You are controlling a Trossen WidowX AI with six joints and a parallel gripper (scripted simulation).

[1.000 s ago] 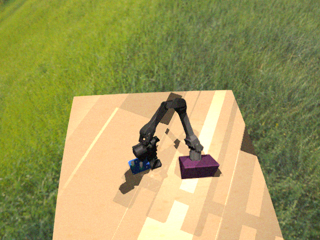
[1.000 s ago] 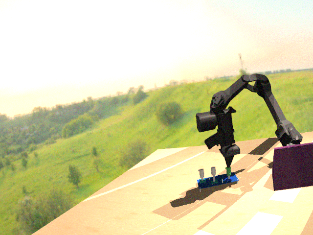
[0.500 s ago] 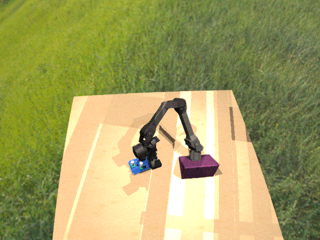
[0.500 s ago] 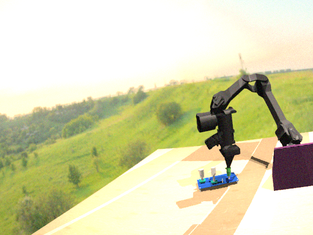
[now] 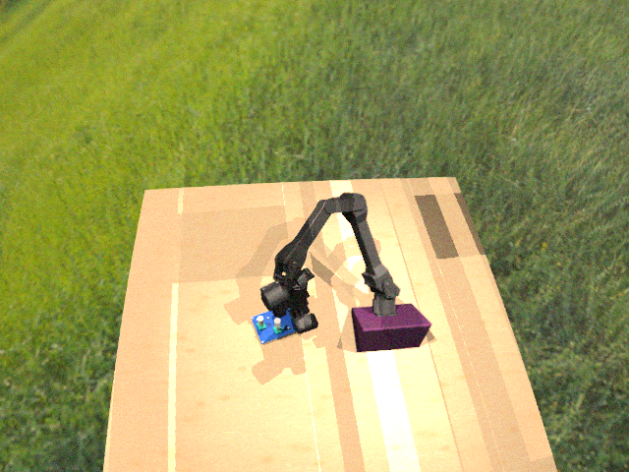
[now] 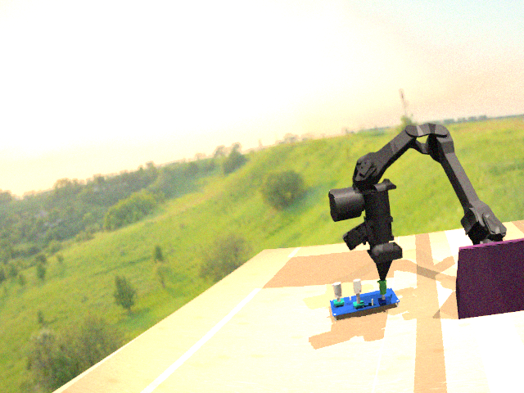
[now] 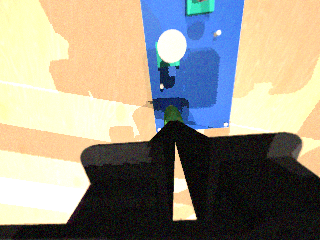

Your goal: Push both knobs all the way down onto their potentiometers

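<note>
Now: the green knob 20 mm below my gripper tip. Round my gripper tip: grey knob (110 mm ahead, 10 mm below).
</note>
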